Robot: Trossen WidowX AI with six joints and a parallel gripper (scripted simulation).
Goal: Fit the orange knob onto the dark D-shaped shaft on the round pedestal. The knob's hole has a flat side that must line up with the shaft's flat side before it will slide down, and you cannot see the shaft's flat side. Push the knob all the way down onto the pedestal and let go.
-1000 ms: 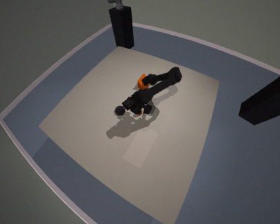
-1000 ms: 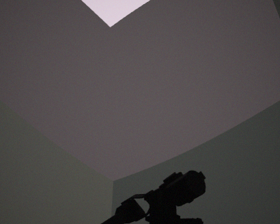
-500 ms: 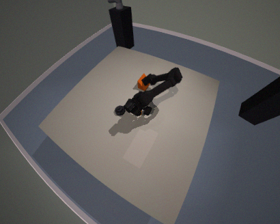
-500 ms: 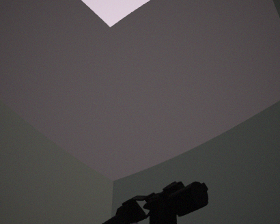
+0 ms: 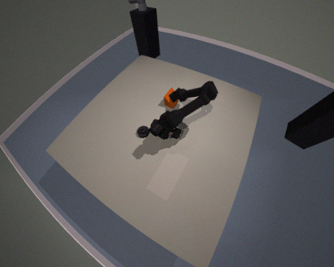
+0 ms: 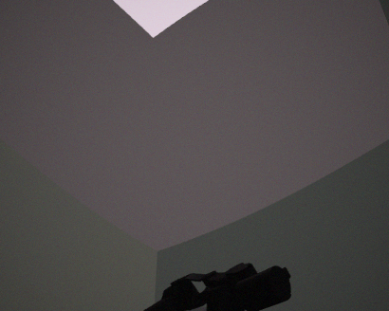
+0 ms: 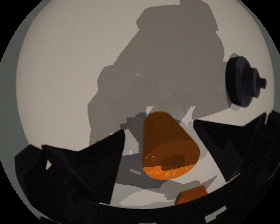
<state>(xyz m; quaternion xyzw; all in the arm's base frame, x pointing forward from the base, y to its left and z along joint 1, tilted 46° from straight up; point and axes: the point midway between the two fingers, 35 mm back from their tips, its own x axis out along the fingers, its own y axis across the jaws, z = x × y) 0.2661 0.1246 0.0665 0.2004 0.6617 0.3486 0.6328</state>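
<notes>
Now: gripper tip 14 cm to the left of the dark round part, 8 cm short of it and 2 cm below it. Also, from my gripper tip: orange knob 2 cm above.
</notes>
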